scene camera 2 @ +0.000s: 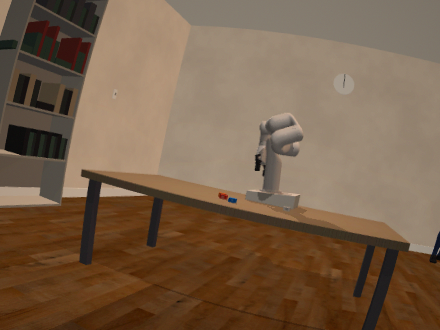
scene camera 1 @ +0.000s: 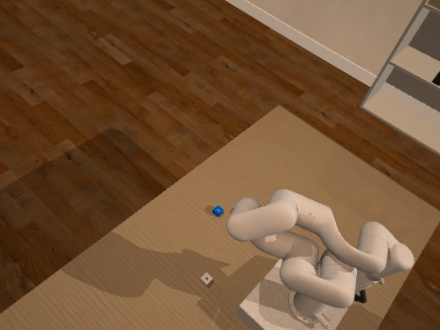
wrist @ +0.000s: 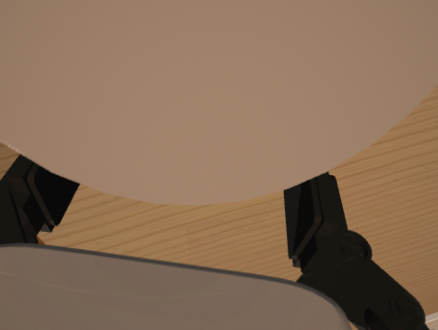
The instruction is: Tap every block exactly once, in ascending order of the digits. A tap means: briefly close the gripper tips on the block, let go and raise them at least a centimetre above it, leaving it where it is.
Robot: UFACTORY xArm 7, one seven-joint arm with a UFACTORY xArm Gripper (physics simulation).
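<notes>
A blue block [scene camera 1: 218, 211] [scene camera 2: 232, 200] lies on the table, left of the arm in scene camera 1. A white block [scene camera 1: 206, 279] [scene camera 2: 286, 208] with a dark mark lies near the arm's base. A red block [scene camera 2: 223, 196] shows beside the blue one in scene camera 2; in scene camera 1 the arm hides that spot. An orange block cannot be told apart from the red one. The digits are too small to read. My gripper [scene camera 2: 260, 166] [wrist: 190, 148] is open and empty, raised above the table beside the arm's column, away from the blocks. No block clearly shows in the wrist view.
The arm's white base [scene camera 1: 260, 295] [scene camera 2: 272, 197] stands on the wooden table [scene camera 1: 280, 150] [scene camera 2: 165, 184]. A pale rounded surface [wrist: 200, 100], apparently part of the arm, covers much of the wrist view and crosses in front of the fingers. A bookshelf [scene camera 2: 72, 127] stands beyond the table.
</notes>
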